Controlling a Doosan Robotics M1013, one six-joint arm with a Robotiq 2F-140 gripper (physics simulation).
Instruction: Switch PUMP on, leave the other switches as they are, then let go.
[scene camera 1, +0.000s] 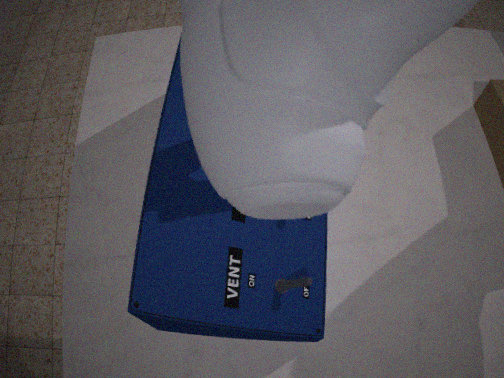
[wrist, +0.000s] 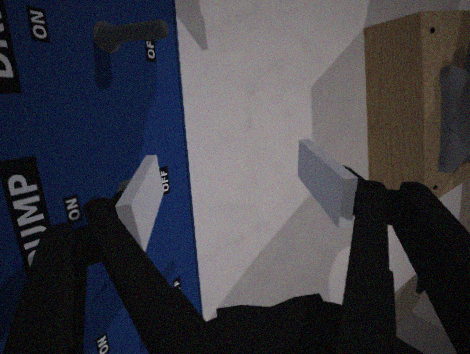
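The blue switch panel lies below the arm. The PUMP label shows at the left of the wrist view, partly covered by the gripper's linkage. The PUMP switch is almost wholly hidden behind the left finger, so its position cannot be told. My gripper is open, with nothing seen between its fingers. The left finger is over the panel near PUMP's OFF mark, the right finger beyond the panel's edge. The arm hides the gripper in the scene view. The VENT lever and the lever beside the DRAIN label, cut off, point towards OFF.
A wooden block stands to the right of the panel, with a dark grey part on it. The pale table top shows around the panel. The white arm covers much of the panel in the scene view.
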